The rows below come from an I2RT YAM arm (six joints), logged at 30 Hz.
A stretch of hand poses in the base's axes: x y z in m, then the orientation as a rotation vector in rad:
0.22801, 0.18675, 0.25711, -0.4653, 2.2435, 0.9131
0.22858, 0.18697, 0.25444, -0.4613, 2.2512, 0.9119
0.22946, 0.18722, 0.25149, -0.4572, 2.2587, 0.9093
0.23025, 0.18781, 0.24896, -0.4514, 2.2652, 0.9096
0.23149, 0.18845, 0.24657, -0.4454, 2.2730, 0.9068
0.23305, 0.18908, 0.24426, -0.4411, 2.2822, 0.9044
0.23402, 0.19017, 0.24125, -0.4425, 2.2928, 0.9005
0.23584, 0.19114, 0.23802, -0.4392, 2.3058, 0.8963
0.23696, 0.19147, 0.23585, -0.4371, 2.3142, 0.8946
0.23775, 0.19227, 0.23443, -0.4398, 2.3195, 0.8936
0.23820, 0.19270, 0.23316, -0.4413, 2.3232, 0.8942
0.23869, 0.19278, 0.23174, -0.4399, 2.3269, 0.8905
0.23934, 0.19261, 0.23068, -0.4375, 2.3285, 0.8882
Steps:
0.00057, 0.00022, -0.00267, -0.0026, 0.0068, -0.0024
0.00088, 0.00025, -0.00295, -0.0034, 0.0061, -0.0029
0.00079, 0.00059, -0.00253, -0.0008, 0.0066, -0.0032
0.00124, 0.00064, -0.00239, -0.0031, 0.0066, -0.0043
0.00156, 0.00063, -0.00231, -0.0039, 0.0077, -0.0027
0.00097, 0.00109, -0.00301, -0.0068, 0.0076, 0.0010
0.00182, 0.00097, -0.00323, -0.0067, 0.0103, -0.0021
0.00112, 0.00033, -0.00217, -0.0037, 0.0070, -0.0010
0.00079, 0.00080, -0.00142, -0.0033, 0.0039, 0.0023
0.00045, 0.00043, -0.00127, -0.0014, 0.0033, 0.0017
0.00049, 0.00008, -0.00142, -0.0033, 0.0020, -0.0017
0.00065, -0.00017, -0.00106, -0.0014, 0.0009, -0.0022

